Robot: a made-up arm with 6 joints. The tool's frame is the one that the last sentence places.
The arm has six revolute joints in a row. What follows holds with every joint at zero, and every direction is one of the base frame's.
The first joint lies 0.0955 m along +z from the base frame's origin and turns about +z.
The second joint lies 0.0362 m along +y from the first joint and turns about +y.
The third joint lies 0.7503 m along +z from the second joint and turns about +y.
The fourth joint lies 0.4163 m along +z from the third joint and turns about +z.
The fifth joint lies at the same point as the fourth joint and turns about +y.
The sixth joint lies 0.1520 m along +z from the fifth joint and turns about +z.
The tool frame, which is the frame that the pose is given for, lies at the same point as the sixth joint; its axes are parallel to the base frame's.
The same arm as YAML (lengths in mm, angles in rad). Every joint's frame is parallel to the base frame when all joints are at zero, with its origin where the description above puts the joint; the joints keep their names.
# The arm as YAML. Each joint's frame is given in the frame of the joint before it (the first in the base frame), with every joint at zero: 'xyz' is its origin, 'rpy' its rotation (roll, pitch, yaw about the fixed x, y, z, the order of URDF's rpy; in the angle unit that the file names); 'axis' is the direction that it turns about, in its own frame. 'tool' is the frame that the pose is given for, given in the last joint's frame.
units:
  length: mm
  angle: rad
joints:
  - name: joint 1
    type: revolute
    origin:
      xyz: [0.0, 0.0, 95.5]
      rpy: [0.0, 0.0, 0.0]
    axis: "+z"
  - name: joint 2
    type: revolute
    origin:
      xyz: [0.0, 36.2, 0.0]
      rpy: [0.0, 0.0, 0.0]
    axis: "+y"
  - name: joint 3
    type: revolute
    origin:
      xyz: [0.0, 0.0, 750.3]
      rpy: [0.0, 0.0, 0.0]
    axis: "+y"
  - name: joint 4
    type: revolute
    origin:
      xyz: [0.0, 0.0, 416.3]
      rpy: [0.0, 0.0, 0.0]
    axis: "+z"
  - name: joint 5
    type: revolute
    origin:
      xyz: [0.0, 0.0, 0.0]
      rpy: [0.0, 0.0, 0.0]
    axis: "+y"
  - name: joint 6
    type: revolute
    origin:
      xyz: [0.0, 0.0, 152.0]
      rpy: [0.0, 0.0, 0.0]
    axis: "+z"
tool:
  origin:
    xyz: [0.0, 0.0, 0.0]
    rpy: [0.0, 0.0, 0.0]

